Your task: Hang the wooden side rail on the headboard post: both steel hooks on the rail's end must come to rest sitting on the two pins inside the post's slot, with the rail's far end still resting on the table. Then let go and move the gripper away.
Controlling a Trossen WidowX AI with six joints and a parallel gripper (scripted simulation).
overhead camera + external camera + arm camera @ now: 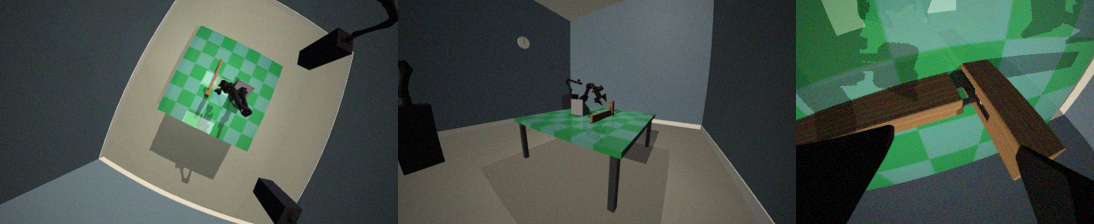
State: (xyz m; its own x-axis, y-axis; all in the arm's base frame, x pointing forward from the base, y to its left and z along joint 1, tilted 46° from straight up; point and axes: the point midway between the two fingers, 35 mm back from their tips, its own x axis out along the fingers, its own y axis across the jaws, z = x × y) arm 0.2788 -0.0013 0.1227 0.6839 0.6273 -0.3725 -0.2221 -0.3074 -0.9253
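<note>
Now: gripper tip 7 cm to the right of the headboard post, 7 cm short of it and 7 cm above it.
</note>
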